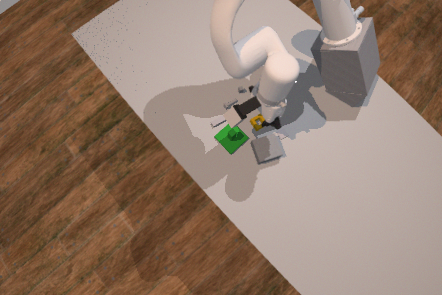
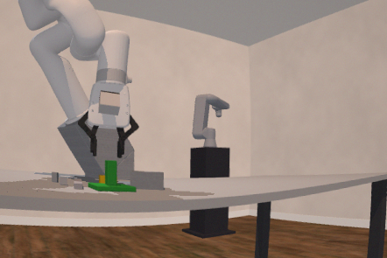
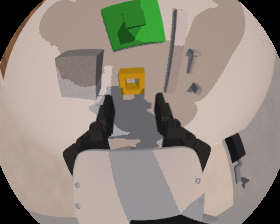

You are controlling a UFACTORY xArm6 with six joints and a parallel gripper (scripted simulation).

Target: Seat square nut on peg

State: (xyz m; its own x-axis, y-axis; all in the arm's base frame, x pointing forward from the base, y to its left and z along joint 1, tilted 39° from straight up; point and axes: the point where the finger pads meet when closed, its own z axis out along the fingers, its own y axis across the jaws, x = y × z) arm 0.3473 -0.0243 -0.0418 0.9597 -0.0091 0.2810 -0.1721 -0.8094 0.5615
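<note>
Right now my hand is 4 cm short of the grey bar, 8 cm to the left of it and 8 cm above it. From my hand the other things lie so: grey block (4 cm ahead, 8 cm to the left, 7 cm below).
</note>
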